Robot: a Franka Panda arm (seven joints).
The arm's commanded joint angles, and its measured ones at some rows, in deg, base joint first. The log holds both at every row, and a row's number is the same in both.
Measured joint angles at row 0:
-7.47, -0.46, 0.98, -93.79, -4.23, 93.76, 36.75
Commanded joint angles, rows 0 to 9:
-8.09, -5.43, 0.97, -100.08, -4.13, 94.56, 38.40
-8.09, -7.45, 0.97, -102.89, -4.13, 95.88, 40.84
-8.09, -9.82, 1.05, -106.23, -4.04, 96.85, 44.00
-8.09, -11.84, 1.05, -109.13, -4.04, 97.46, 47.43
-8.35, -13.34, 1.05, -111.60, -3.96, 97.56, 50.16
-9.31, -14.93, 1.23, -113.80, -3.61, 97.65, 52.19
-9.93, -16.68, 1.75, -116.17, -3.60, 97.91, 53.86
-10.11, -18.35, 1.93, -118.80, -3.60, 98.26, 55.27
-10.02, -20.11, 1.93, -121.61, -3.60, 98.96, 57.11
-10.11, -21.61, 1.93, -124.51, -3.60, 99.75, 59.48
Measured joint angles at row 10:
-8.91, -14.39, 0.94, -113.88, -4.22, 95.85, 53.57
